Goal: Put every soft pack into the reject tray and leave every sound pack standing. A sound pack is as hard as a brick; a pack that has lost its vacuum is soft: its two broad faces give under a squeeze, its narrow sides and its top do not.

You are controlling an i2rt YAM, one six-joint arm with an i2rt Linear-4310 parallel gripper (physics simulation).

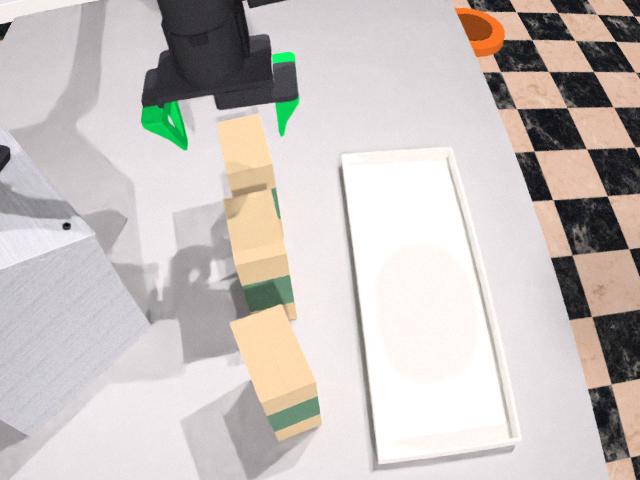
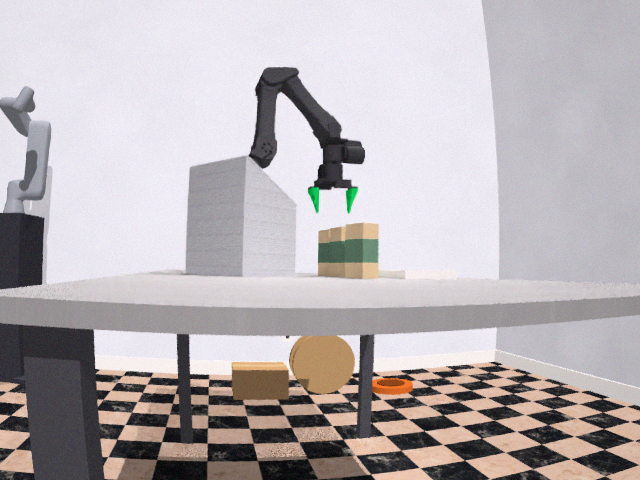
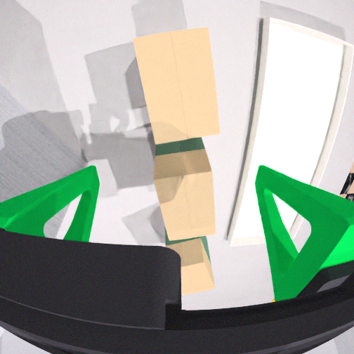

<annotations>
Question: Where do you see a white reject tray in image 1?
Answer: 439, 385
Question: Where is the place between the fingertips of my gripper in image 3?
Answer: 176, 174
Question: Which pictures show my gripper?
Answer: Image 1, image 2 and image 3: all of them.
</annotations>
